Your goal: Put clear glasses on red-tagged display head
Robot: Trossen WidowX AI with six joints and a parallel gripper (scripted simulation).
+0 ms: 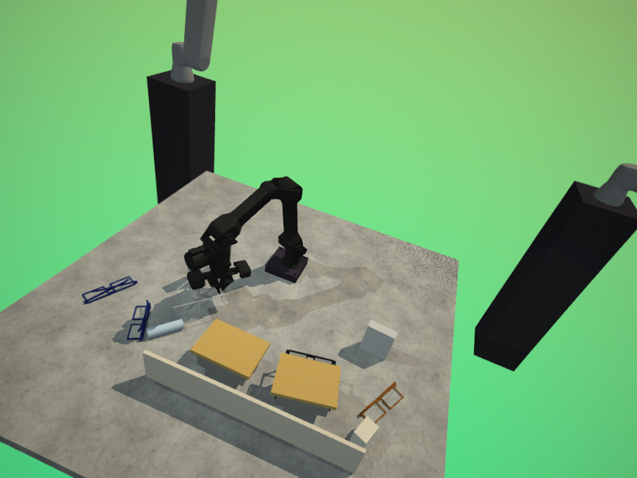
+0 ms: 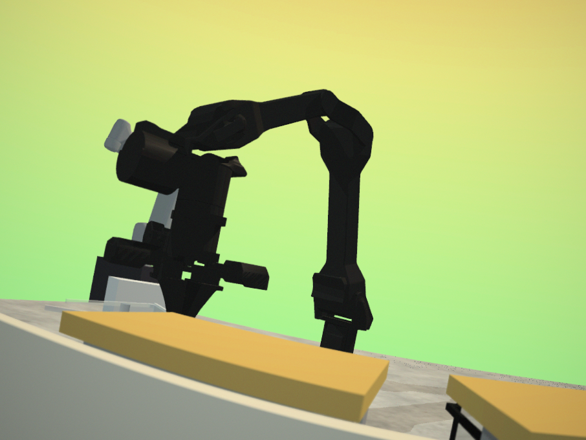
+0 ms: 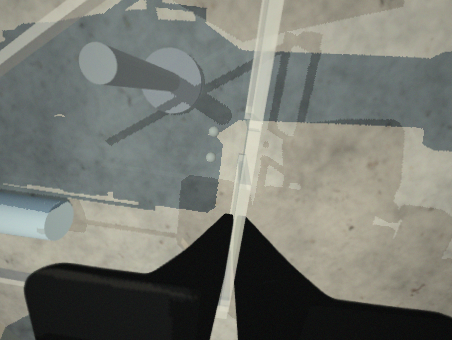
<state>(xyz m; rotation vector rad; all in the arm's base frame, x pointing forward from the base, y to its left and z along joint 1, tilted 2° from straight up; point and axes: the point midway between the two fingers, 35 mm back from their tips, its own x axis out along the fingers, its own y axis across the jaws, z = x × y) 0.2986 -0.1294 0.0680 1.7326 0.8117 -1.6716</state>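
The small post lies 80 mm to the right of my gripper tip and 40 mm below it. Round my gripper tip: cream wall: 300 mm ahead, 270 mm to the left, 10 mm below.
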